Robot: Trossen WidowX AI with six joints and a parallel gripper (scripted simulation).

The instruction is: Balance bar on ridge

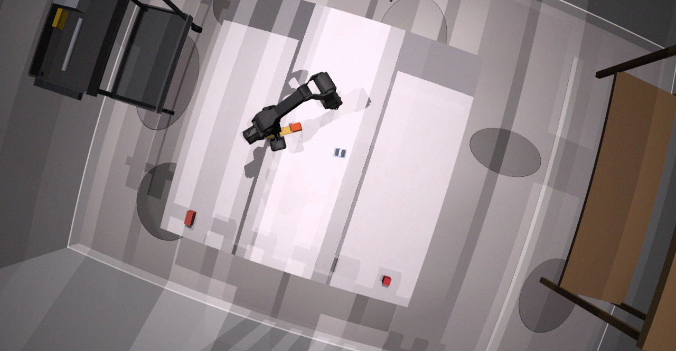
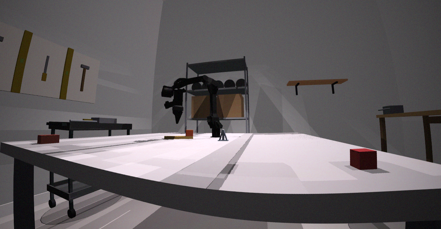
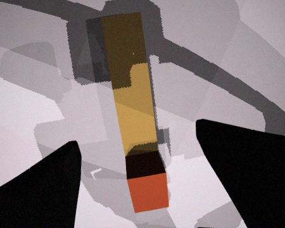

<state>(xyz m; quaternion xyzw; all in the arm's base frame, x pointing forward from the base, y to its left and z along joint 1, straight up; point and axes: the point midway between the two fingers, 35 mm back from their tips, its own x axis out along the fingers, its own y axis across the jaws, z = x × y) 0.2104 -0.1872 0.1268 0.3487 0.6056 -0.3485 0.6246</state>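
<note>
My gripper tip is 290 mm to the right of the ridge, 30 mm above it and 10 mm short of it.
</note>
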